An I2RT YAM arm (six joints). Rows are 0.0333 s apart.
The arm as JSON. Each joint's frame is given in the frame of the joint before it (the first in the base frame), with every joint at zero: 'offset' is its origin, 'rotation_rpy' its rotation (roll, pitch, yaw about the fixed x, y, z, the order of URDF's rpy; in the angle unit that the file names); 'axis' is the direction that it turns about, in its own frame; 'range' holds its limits. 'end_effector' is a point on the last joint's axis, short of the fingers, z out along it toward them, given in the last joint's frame.
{
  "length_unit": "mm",
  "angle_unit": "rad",
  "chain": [
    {
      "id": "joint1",
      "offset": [
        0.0,
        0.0,
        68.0
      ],
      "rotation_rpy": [
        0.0,
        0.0,
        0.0
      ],
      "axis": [
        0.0,
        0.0,
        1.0
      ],
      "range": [
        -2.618,
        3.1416
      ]
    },
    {
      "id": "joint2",
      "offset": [
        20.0,
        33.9,
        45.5
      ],
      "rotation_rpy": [
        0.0,
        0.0,
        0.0
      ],
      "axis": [
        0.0,
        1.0,
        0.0
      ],
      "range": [
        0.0,
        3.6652
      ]
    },
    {
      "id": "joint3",
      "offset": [
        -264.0,
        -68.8,
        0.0
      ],
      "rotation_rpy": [
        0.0,
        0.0,
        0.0
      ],
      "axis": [
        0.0,
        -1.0,
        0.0
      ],
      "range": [
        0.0,
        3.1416
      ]
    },
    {
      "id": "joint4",
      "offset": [
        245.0,
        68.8,
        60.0
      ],
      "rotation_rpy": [
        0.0,
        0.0,
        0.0
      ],
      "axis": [
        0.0,
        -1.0,
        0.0
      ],
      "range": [
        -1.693,
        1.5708
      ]
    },
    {
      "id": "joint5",
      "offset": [
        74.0,
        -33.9,
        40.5
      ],
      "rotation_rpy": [
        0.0,
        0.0,
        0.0
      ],
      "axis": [
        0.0,
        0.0,
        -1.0
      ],
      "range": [
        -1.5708,
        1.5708
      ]
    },
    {
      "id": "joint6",
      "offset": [
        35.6,
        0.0,
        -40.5
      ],
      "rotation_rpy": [
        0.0,
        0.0,
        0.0
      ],
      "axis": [
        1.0,
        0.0,
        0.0
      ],
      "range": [
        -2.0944,
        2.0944
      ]
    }
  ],
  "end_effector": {
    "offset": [
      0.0,
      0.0,
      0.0
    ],
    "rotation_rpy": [
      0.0,
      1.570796,
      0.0
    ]
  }
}
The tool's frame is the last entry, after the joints.
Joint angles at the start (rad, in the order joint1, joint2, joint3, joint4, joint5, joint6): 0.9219 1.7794 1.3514 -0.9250 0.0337 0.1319
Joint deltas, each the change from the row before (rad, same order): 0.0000 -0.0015 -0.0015 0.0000 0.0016 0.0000; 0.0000 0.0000 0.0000 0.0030 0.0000 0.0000; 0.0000 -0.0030 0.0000 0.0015 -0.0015 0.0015; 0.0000 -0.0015 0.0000 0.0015 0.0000 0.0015; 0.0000 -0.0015 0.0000 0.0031 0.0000 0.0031; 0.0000 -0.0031 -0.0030 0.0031 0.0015 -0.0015; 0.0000 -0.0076 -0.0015 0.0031 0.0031 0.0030; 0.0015 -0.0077 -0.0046 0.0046 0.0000 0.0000; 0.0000 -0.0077 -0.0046 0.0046 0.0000 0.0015; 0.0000 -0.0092 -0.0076 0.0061 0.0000 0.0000; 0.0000 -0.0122 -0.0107 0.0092 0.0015 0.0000; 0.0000 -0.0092 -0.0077 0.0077 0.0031 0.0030; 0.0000 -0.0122 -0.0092 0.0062 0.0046 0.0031; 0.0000 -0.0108 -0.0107 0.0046 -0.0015 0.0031
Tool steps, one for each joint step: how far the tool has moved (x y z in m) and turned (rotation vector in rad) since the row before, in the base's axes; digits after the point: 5 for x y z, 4 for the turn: -0.00019 -0.00034 0.00008 -0.0009 -0.0012 -0.0003; 0.00019 0.00026 0.00007 0.0024 -0.0018 0.0000; -0.00014 -0.00009 0.00101 0.0047 -0.0013 -0.0011; 0.00000 0.00000 0.00053 0.0026 -0.0016 -0.0015; 0.00010 0.00014 0.00057 0.0042 -0.0023 -0.0030; -0.00023 -0.00040 0.00027 0.0014 -0.0033 0.0011; -0.00035 -0.00064 0.00215 0.0060 -0.0075 -0.0037; -0.00104 -0.00052 0.00136 0.0061 -0.0046 0.0015; -0.00063 -0.00084 0.00135 0.0064 -0.0044 -0.0014; -0.00091 -0.00121 0.00103 0.0061 -0.0046 0.0000; -0.00116 -0.00162 0.00120 0.0077 -0.0076 -0.0004; -0.00074 -0.00116 0.00102 0.0061 -0.0073 -0.0037; -0.00114 -0.00178 0.00149 0.0053 -0.0084 -0.0043; -0.00145 -0.00183 0.00054 0.0053 -0.0010 -0.0025
